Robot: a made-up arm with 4 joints. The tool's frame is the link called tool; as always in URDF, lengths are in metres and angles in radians.
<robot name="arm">
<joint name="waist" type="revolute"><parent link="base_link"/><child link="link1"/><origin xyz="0 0 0.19" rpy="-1.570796 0 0"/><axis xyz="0 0 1"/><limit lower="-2.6" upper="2.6"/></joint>
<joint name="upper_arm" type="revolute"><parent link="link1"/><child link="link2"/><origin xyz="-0.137 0.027 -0.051" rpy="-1.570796 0 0"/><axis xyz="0 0 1"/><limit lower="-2.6" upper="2.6"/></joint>
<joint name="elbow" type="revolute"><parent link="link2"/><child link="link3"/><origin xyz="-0.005 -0.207 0.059" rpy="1.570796 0 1.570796"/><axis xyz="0 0 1"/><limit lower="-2.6" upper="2.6"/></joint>
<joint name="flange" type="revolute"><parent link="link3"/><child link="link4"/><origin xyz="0.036 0.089 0.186" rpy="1.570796 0 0"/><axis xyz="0 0 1"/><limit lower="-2.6" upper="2.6"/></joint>
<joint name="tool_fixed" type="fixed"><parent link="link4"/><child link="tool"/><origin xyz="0.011 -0.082 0.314" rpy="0 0 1.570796"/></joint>
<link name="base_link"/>
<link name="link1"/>
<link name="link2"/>
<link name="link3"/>
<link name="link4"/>
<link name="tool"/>
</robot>
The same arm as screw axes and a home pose.
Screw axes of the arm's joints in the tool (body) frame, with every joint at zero. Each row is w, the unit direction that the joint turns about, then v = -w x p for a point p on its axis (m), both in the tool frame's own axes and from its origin. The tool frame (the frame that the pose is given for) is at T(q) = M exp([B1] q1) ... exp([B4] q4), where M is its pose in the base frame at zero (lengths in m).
B1: w 0 1 -0.000001 v 0.1390 0.0000 0.0380
B2: w 0.000001 -0.000001 -1 v 0.1600 -0.0990 0.0000
B3: w 1 0 0.000001 v 0.0000 -0.2250 -0.0470
B4: w -0.000001 0.000001 1 v 0.0110 -0.0820 0.0000
M =
1 0 0.000001 -0.0380
0 1 -0.000001 0.1090
-0.000001 0.000001 1 0.3290
0 0 0 1
Joint limits (deg, base to tool): -148.97..148.97 -148.97..148.97 -148.97..148.97 -148.97..148.97

